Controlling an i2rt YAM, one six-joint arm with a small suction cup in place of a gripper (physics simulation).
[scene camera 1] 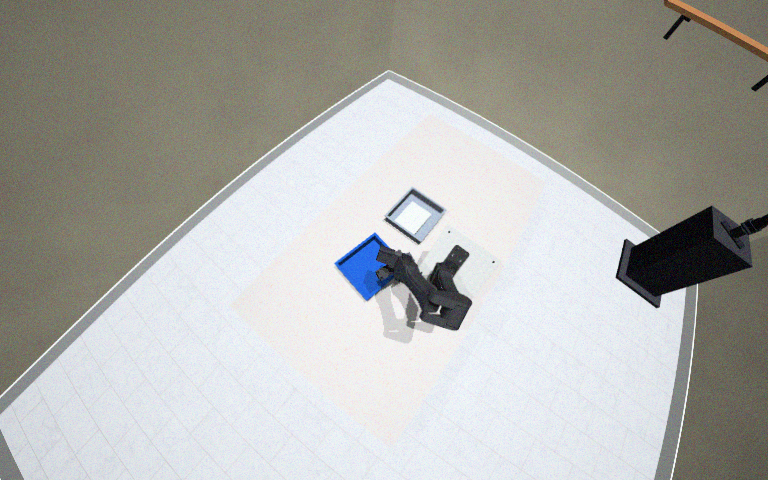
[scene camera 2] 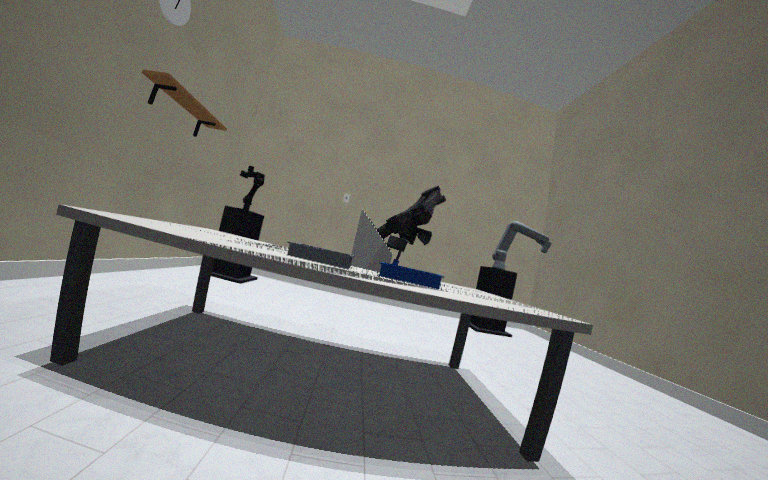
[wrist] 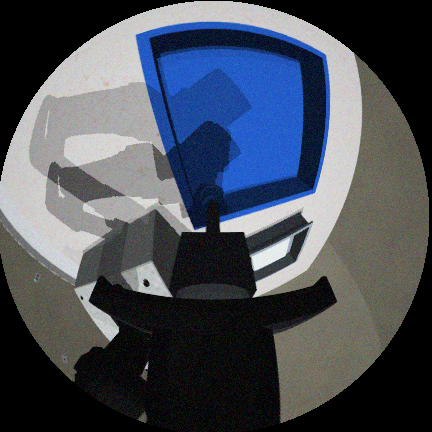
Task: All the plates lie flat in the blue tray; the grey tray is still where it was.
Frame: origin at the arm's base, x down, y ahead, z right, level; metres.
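Where they show: hand at its tool point: [scene camera 2: 394, 265] [wrist: 212, 194]; arm's base at its link origin: [scene camera 1: 449, 267] [scene camera 2: 377, 235] [wrist: 140, 333].
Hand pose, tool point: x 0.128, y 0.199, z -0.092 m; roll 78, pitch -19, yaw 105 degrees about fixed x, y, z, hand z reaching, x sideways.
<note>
Things, the pixels of their centre, and the offset from my tool point.
- white square plate at the middle of its body: [wrist: 270, 252] [scene camera 1: 412, 217] dy +0.088, dx +0.023, dz +0.281 m
- grey tray at the middle of its body: [wrist: 270, 255] [scene camera 2: 322, 255] [scene camera 1: 415, 214] dy +0.087, dx +0.022, dz +0.305 m
- blue tray at the middle of its body: [wrist: 259, 120] [scene camera 2: 410, 274] [scene camera 1: 370, 266] dy +0.090, dx +0.022, dz -0.062 m
A white square plate [scene camera 1: 412, 217] [wrist: 272, 255] lies flat in the grey tray [scene camera 1: 431, 218] [scene camera 2: 320, 255] [wrist: 300, 244]; no plate on its own shows in the second scene view. The blue tray [scene camera 1: 355, 266] [scene camera 2: 410, 275] [wrist: 275, 100] stands beside the grey one, and its visible floor bears no plate. In the first scene view the arm hides its right corner. My suction cup [scene camera 2: 396, 262] [wrist: 211, 196] points down at the blue tray's edge nearest the arm, low over it. The cup carries nothing that I can see. Its exact height is hard to tell.
The arm's light grey mount [scene camera 1: 478, 243] [scene camera 2: 368, 243] [wrist: 155, 237] rises right beside the two trays. Black stands [scene camera 1: 679, 249] [scene camera 2: 240, 226] [scene camera 2: 495, 283] with other arms stand beyond the table [scene camera 2: 339, 283]. A wooden shelf [scene camera 1: 724, 31] [scene camera 2: 186, 101] hangs on the wall.
</note>
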